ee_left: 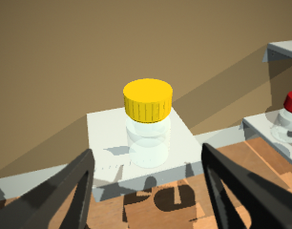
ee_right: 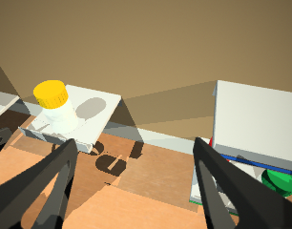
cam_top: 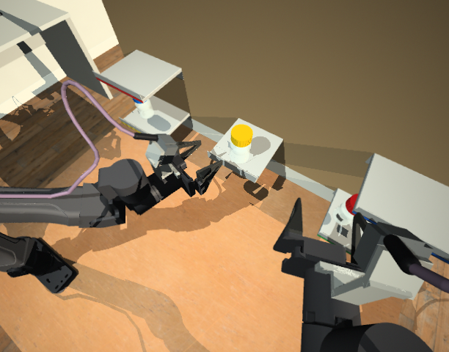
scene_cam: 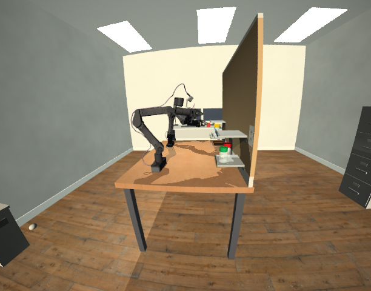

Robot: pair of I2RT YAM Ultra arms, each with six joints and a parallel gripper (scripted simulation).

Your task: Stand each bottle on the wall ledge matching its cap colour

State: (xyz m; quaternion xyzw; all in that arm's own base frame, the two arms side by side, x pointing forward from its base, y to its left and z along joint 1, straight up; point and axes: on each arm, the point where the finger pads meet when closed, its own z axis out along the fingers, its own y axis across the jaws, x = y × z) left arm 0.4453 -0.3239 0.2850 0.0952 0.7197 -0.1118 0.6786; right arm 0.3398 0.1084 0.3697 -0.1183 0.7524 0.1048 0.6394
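My left hand is 100 mm short of the yellow-capped bottle, 40 mm to the left of it and 60 mm above it. The rest, counted from my left hand: red-capped bottle 110 mm ahead, 380 mm to the right, 160 mm below; then blue-capped bottle 170 mm ahead, 390 mm to the left, 160 mm below; then brown wall 240 mm ahead, 60 mm to the right, 150 mm above.
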